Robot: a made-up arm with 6 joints. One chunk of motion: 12 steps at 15 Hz.
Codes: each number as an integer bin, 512 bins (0 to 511) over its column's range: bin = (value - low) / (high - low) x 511, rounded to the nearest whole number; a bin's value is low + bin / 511 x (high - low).
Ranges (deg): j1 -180.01..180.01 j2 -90..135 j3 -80.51..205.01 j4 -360.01..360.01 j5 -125..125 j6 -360.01..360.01
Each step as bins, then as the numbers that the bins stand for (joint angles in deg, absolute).
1 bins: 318 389 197 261 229 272
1 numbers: 44.03 81.28 29.56 7.75 -12.96 23.25
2 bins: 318 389 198 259 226 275
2 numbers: 44.03 81.28 30.12 4.93 -14.43 27.48
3 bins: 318 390 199 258 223 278
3 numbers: 44.03 81.72 30.68 3.52 -15.90 31.70
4 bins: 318 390 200 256 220 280
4 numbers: 44.03 81.72 31.24 0.70 -17.37 34.52
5 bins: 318 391 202 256 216 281
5 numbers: 44.03 82.16 32.36 0.70 -19.32 35.93
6 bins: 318 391 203 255 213 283
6 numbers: 44.03 82.16 32.92 -0.70 -20.79 38.75
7 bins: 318 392 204 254 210 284
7 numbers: 44.03 82.60 33.47 -2.11 -22.26 40.16
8 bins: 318 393 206 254 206 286
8 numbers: 44.03 83.04 34.59 -2.11 -24.22 42.98
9 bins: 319 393 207 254 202 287
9 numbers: 44.74 83.04 35.15 -2.11 -26.17 44.38
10 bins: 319 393 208 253 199 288
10 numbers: 44.74 83.04 35.71 -3.52 -27.64 45.79
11 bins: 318 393 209 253 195 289
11 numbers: 44.03 83.04 36.27 -3.52 -29.60 47.20
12 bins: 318 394 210 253 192 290
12 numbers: 44.03 83.48 36.83 -3.52 -31.07 48.61
